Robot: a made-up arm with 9 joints. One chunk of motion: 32 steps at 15 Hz.
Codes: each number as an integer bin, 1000 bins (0 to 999) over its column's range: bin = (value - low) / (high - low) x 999, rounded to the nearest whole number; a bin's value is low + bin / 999 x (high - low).
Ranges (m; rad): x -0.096..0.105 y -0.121..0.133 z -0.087..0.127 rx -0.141..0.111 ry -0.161..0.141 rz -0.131..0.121
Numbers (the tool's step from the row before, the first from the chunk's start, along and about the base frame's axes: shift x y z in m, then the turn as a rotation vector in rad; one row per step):
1: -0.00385 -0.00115 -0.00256 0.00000 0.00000 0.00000
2: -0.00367 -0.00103 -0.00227 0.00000 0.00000 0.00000
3: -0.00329 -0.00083 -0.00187 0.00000 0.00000 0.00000
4: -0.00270 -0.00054 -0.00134 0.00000 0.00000 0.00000
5: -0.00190 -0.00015 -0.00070 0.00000 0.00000 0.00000
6: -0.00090 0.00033 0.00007 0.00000 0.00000 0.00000
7: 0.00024 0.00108 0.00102 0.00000 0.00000 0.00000
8: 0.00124 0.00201 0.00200 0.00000 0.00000 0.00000
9: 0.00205 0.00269 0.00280 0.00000 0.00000 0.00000
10: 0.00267 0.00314 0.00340 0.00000 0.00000 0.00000
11: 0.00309 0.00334 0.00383 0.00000 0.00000 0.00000
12: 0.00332 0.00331 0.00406 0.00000 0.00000 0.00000
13: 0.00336 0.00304 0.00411 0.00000 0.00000 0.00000
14: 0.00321 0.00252 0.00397 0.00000 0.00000 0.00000
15: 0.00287 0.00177 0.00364 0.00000 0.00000 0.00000
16: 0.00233 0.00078 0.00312 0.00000 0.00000 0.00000
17: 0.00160 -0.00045 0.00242 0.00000 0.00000 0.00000
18: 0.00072 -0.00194 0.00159 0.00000 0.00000 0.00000
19: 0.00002 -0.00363 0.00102 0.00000 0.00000 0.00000
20: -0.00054 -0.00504 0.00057 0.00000 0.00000 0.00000
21: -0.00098 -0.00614 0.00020 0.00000 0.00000 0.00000
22: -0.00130 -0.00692 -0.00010 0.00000 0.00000 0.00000
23: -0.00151 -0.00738 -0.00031 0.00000 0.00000 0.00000
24: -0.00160 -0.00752 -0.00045 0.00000 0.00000 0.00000
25: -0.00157 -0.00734 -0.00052 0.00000 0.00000 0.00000
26: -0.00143 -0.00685 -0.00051 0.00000 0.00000 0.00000
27: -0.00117 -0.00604 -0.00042 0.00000 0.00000 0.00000
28: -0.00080 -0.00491 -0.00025 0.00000 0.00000 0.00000
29: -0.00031 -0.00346 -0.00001 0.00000 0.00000 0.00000
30: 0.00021 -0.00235 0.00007 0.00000 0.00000 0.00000
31: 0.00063 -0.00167 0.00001 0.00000 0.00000 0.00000
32: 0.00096 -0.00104 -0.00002 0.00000 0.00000 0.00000
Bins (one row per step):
1: 458 471 394 559 533 519
2: 459 472 396 559 533 519
3: 461 473 397 559 533 519
4: 464 474 400 559 533 519
5: 468 475 403 559 533 519
6: 473 477 406 559 533 519
7: 478 480 411 559 533 519
8: 483 484 415 559 533 519
9: 487 486 419 559 533 519
10: 490 488 422 559 533 519
11: 492 489 424 559 533 519
12: 494 489 425 559 533 519
13: 494 488 425 559 533 519
14: 493 486 425 559 533 519
15: 491 483 423 559 533 519
16: 489 479 421 559 533 519
17: 485 474 417 559 533 519
18: 481 468 414 559 533 519
19: 477 462 411 559 533 519
20: 474 456 409 559 533 519
21: 472 452 407 559 533 519
22: 471 449 406 559 533 519
23: 470 447 405 559 533 519
24: 469 446 404 559 533 519
25: 469 447 404 559 533 519
26: 470 449 404 559 533 519
27: 471 452 404 559 533 519
28: 473 457 405 559 533 519
29: 476 462 406 559 533 519
30: 478 467 406 559 533 519
31: 480 469 406 559 533 519
32: 482 472 406 559 533 519

